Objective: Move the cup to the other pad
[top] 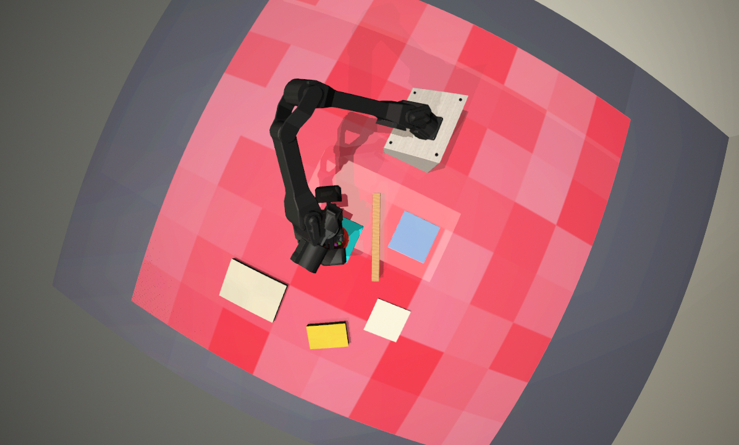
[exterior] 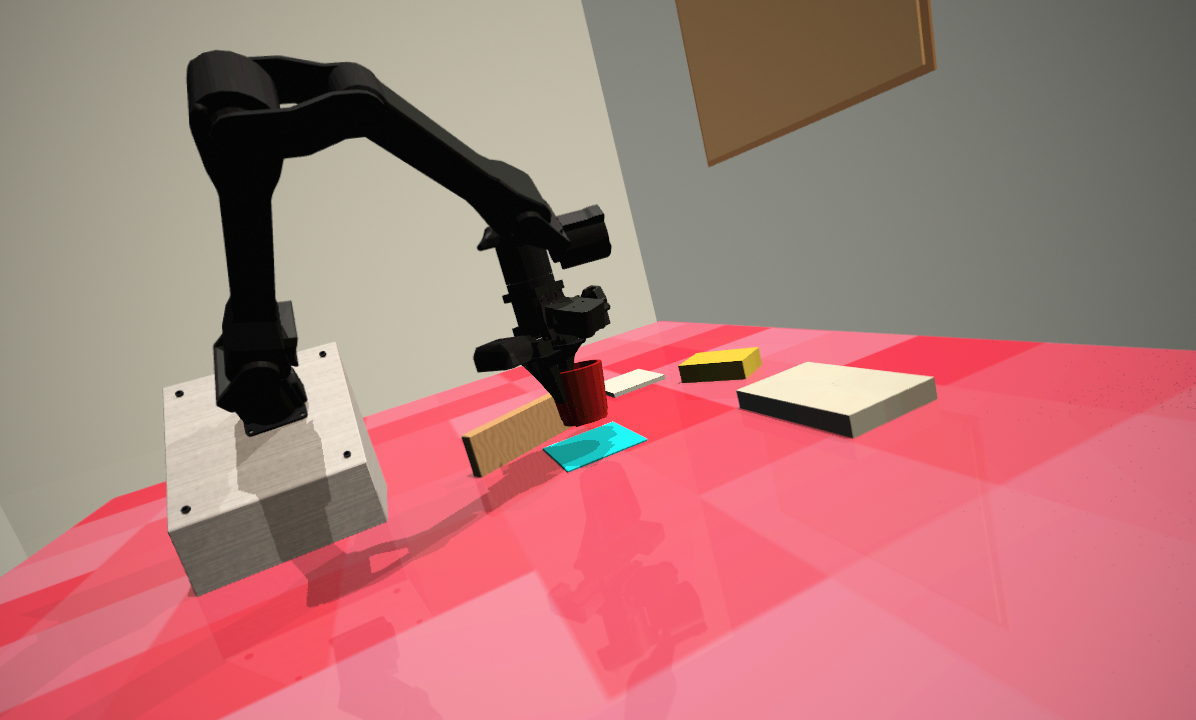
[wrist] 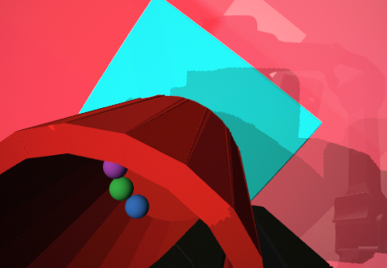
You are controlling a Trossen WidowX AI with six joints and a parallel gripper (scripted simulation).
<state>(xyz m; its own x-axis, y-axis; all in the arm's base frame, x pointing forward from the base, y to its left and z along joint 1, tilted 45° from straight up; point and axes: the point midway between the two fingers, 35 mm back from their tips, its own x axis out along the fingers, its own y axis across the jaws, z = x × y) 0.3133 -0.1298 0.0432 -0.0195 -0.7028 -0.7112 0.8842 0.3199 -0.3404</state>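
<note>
The green marble is 40 mm ahead of my gripper tip, 30 mm to the left of it and 20 mm below it. Also, from my gripper tip: dark red cup 30 mm ahead, 10 mm to the left; then blue marble 30 mm ahead, 30 mm to the left, 20 mm below; then purple marble 40 mm ahead, 20 mm to the left, 20 mm below.
</note>
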